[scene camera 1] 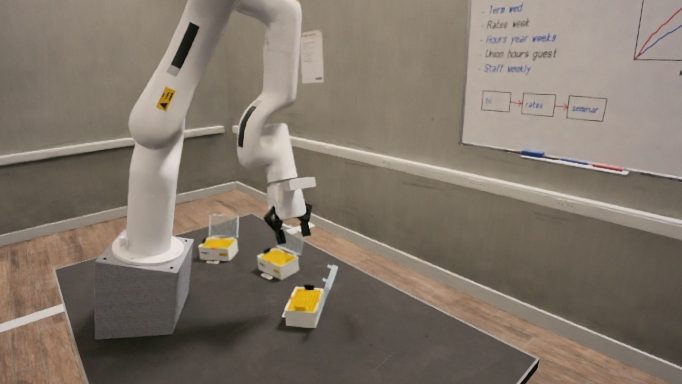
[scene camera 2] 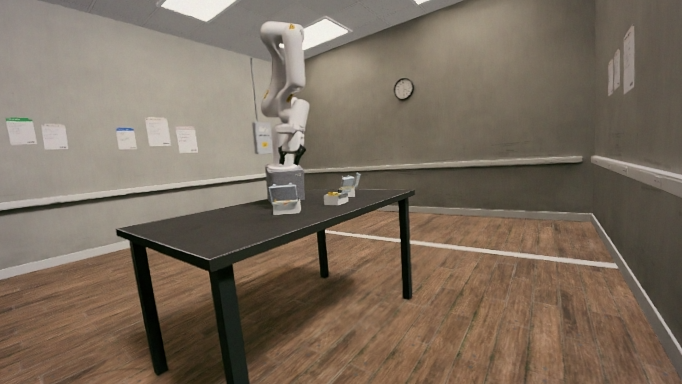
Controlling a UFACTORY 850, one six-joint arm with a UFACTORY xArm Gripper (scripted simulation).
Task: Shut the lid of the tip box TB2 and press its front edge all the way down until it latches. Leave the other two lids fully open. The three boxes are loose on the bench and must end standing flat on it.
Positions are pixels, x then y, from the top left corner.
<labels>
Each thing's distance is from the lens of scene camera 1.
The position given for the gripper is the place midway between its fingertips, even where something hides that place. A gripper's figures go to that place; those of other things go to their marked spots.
gripper [scene camera 1: 294, 239]: 1.08 m
tip box [scene camera 1: 280, 272]: 1.34 m
tip box [scene camera 1: 223, 225]: 1.60 m
</labels>
